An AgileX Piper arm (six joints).
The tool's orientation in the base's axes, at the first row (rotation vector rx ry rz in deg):
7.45, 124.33, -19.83
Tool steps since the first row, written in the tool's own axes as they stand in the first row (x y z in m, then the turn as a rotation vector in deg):
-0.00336, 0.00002, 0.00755, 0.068, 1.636, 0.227
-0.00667, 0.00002, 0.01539, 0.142, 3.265, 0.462
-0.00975, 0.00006, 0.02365, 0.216, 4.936, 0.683
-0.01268, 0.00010, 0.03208, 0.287, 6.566, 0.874
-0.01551, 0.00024, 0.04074, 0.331, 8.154, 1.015
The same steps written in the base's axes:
0.00787, -0.00209, -0.00143, 0.497, 1.494, -0.505
0.01593, -0.00428, -0.00306, 0.995, 2.978, -1.018
0.02419, -0.00656, -0.00512, 1.491, 4.506, -1.532
0.03250, -0.00890, -0.00739, 1.957, 6.005, -2.018
0.04095, -0.01122, -0.00988, 2.390, 7.478, -2.447

